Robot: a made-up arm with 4 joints.
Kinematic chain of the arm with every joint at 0, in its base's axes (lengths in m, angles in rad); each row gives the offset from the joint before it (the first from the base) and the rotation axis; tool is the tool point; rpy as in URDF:
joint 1: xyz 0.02 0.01 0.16 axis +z
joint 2: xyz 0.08 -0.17 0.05 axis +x
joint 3: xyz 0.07 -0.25 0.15 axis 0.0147 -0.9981 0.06
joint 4: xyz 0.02 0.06 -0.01 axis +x
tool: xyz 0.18 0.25 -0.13 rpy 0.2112 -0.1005 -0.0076
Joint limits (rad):
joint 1: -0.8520..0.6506
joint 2: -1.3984..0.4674
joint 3: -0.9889..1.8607
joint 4: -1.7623..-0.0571
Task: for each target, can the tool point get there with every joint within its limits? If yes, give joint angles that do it. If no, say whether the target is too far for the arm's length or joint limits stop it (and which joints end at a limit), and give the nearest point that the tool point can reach.
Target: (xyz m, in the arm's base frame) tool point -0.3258 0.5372 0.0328
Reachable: no: joint limits stop it (at a limit: joint 1, joint 2, joint 3, joint 4) | nearest point 0.0698 0.3028 0.2014 | short by 0.490 m
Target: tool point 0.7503 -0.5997 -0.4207
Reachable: no: too far | nearest point 0.4670 -0.3632 -0.0224 | short by 0.543 m
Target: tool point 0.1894 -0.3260 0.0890
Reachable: yes | joints -0.2348 -0.4689 -0.3935 -0.5501
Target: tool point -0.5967 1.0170 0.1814
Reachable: no: too far | nearest point 0.0995 0.3372 0.2315 | short by 0.974 m
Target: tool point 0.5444 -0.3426 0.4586
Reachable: yes | joints 0.1276 -0.3617 0.8832 -1.6325
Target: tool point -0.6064 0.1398 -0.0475
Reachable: no: joint limits stop it (at a limit: joint 1, joint 3) | nearest point -0.2364 -0.2401 -0.0138 | short by 0.531 m
